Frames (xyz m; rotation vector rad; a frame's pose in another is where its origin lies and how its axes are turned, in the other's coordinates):
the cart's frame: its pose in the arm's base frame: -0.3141 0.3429 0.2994 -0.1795 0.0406 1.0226
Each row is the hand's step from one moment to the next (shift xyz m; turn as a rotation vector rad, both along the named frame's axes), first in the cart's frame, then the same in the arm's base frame.
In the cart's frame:
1: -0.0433 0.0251 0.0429 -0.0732 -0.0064 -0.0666
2: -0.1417 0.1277 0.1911 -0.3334 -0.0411 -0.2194
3: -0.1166 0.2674 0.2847 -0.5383 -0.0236 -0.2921
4: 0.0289 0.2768 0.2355 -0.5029 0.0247 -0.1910
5: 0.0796 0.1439 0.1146 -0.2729 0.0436 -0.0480
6: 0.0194 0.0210 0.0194 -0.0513 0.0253 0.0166
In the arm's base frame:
1: -0.0461 -0.0166 0.0441 -0.0294 -0.0763 -0.0561
2: -0.1923 -0.0228 0.1882 -0.1280 -0.3394 -0.1715
3: -0.3028 0.0851 0.2592 -0.2461 -0.5159 -0.2213
4: -0.2325 0.2045 0.1925 -0.2739 -0.4444 -0.1322
5: -0.0868 0.1596 0.0848 -0.1771 -0.2165 -0.0209
6: -0.0087 0.0303 0.0141 -0.0491 -0.0277 0.0191

